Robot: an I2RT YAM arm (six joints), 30 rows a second.
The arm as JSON. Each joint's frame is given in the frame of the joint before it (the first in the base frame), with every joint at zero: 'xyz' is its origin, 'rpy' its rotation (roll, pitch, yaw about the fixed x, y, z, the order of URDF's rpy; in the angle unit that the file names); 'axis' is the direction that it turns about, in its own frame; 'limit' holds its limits. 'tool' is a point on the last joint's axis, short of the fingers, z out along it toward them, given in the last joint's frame.
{
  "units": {
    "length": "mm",
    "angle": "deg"
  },
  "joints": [
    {
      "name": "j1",
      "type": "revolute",
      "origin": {
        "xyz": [
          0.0,
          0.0,
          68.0
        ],
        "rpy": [
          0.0,
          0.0,
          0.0
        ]
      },
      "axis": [
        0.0,
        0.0,
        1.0
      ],
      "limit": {
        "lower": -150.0,
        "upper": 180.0
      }
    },
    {
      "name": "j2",
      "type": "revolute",
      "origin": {
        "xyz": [
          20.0,
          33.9,
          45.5
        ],
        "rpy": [
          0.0,
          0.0,
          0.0
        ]
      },
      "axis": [
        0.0,
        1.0,
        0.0
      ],
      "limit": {
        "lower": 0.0,
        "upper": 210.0
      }
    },
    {
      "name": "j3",
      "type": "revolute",
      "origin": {
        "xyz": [
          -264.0,
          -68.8,
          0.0
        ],
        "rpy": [
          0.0,
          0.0,
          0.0
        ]
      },
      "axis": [
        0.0,
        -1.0,
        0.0
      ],
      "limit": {
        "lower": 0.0,
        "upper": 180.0
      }
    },
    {
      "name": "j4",
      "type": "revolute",
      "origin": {
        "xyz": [
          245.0,
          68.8,
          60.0
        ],
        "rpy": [
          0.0,
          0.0,
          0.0
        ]
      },
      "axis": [
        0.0,
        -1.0,
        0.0
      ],
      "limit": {
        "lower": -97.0,
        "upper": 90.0
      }
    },
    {
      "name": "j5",
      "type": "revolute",
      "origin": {
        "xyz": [
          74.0,
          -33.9,
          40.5
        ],
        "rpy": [
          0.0,
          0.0,
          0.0
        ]
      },
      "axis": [
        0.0,
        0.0,
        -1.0
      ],
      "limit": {
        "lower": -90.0,
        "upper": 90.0
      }
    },
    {
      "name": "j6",
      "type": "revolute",
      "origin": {
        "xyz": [
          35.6,
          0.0,
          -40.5
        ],
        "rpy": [
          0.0,
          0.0,
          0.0
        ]
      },
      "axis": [
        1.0,
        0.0,
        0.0
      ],
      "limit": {
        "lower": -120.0,
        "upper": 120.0
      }
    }
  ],
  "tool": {
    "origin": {
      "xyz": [
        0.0,
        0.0,
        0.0
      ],
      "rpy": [
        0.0,
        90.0,
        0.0
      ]
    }
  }
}
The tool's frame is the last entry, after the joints.
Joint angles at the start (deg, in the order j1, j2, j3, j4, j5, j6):
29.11, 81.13, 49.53, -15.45, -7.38, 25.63
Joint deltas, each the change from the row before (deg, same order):
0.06, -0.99, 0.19, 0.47, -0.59, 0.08
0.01, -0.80, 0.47, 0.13, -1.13, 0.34
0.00, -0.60, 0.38, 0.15, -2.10, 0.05
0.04, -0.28, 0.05, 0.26, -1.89, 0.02
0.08, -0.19, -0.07, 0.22, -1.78, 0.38
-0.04, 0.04, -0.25, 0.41, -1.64, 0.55
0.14, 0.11, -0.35, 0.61, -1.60, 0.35
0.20, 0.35, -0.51, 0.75, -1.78, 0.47
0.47, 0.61, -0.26, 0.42, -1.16, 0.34
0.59, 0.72, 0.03, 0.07, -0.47, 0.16
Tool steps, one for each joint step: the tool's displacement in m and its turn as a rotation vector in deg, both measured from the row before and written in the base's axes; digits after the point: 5 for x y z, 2 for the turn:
-0.00096, 0.00023, 0.00643, 1.22, -1.20, 0.41
-0.00061, 0.00051, 0.00669, 1.56, -0.67, 0.58
-0.00088, 0.00098, 0.00536, 1.84, -0.26, 1.49
-0.00095, 0.00102, 0.00215, 1.41, 0.12, 1.42
-0.00117, 0.00104, 0.00099, 1.40, 0.50, 1.15
-0.00054, 0.00059, -0.00085, 1.28, 0.75, 0.83
-0.00087, 0.00142, -0.00145, 1.17, 0.60, 1.11
-0.00089, 0.00187, -0.00325, 1.19, 0.98, 1.23
-0.00079, 0.00309, -0.00361, 0.60, 1.00, 1.12
-0.00046, 0.00355, -0.00310, 0.03, 0.80, 0.84

